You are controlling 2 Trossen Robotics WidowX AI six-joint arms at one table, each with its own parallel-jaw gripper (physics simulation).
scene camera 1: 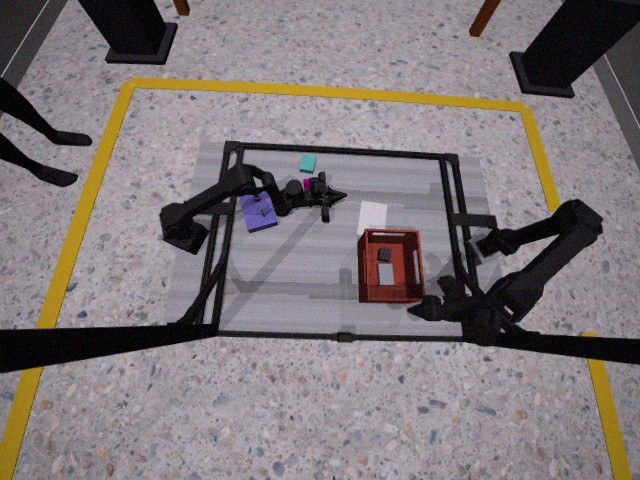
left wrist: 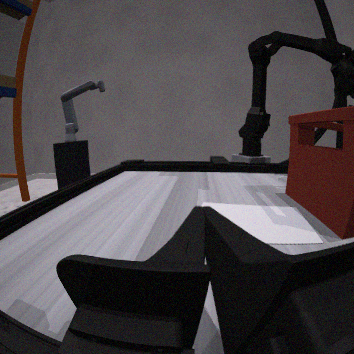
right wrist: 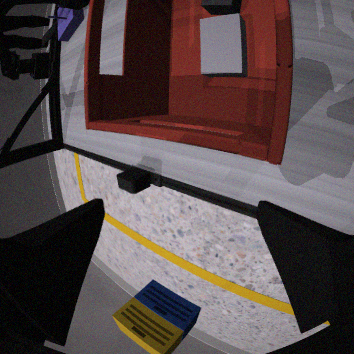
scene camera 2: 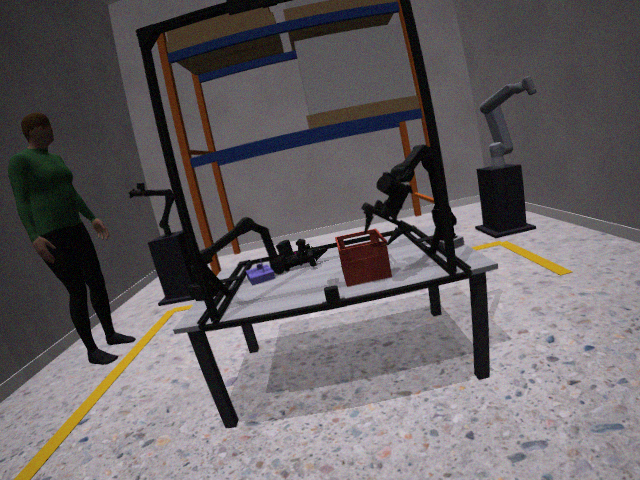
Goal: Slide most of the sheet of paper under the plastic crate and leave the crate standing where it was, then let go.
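A white sheet of paper (scene camera 1: 372, 214) (left wrist: 265, 222) lies flat on the table, its near edge meeting the far side of the red crate in scene camera 1; whether any of it lies under the crate is hidden. The red plastic crate (scene camera 1: 362, 273) (scene camera 2: 364, 264) (left wrist: 320, 172) (right wrist: 185, 141) stands upright, with a grey-topped block and a dark block inside. My left gripper (scene camera 1: 345, 195) (scene camera 2: 325, 248) (left wrist: 200, 213) is shut and empty, left of the paper in scene camera 1. My right gripper (right wrist: 183, 208) is open and empty, above the table beside the crate's near right corner in scene camera 1.
A purple block-like box (scene camera 1: 259, 214) (scene camera 2: 260, 273) (right wrist: 69, 24) lies beneath the left arm. A teal block (scene camera 1: 307, 163) lies near the far table edge, and a magenta piece (scene camera 1: 306, 183) shows beside the left wrist. A black frame (scene camera 1: 346, 151) borders the table.
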